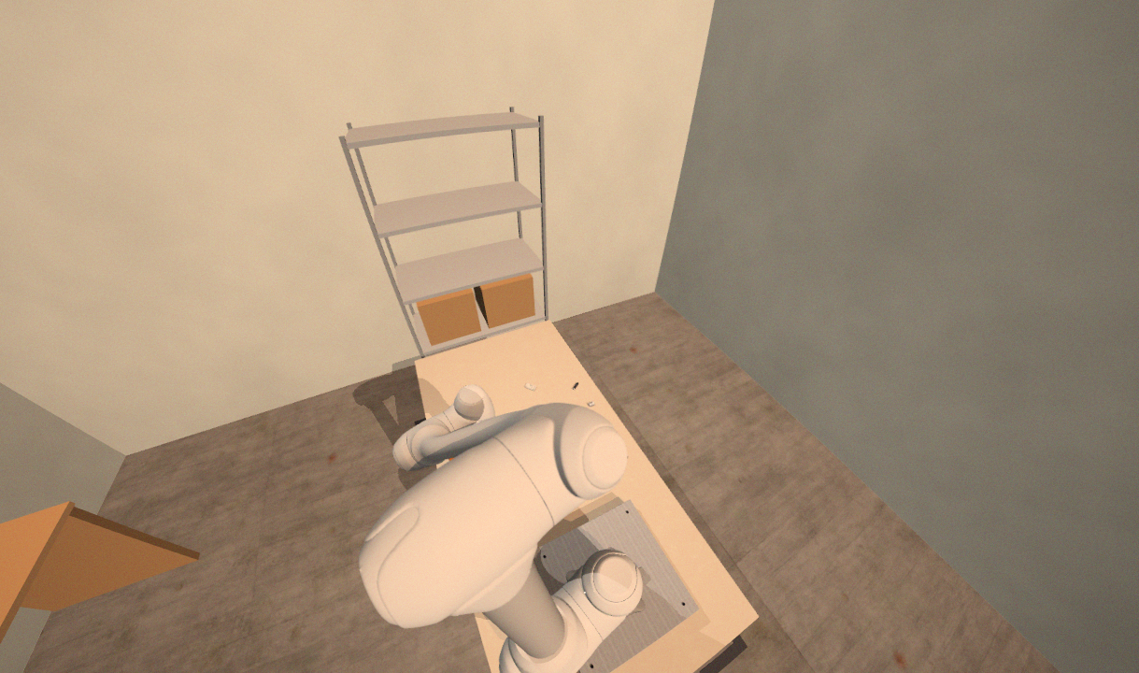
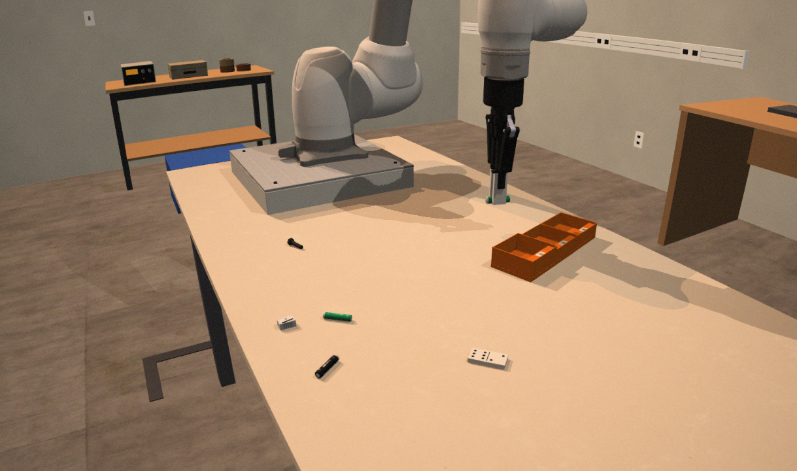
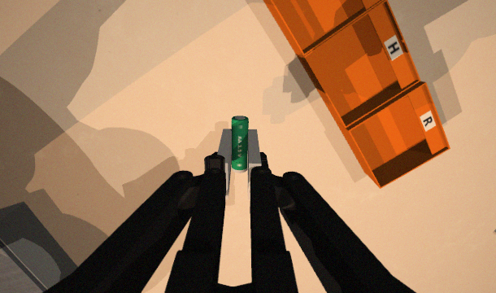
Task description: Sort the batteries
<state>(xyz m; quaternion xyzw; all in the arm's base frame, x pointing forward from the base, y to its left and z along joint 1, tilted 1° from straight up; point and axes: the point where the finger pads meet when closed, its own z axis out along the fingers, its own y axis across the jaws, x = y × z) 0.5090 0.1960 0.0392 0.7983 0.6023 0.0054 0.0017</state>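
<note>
The orange three-compartment tray lies 130 mm ahead of my hand, 30 mm to the left of it and 80 mm below it. Round my hand: small black bolt (110 mm behind, 400 mm to the right, 90 mm below); then white domino (360 mm ahead, 260 mm to the right, 90 mm below); then green battery (30 mm below).
</note>
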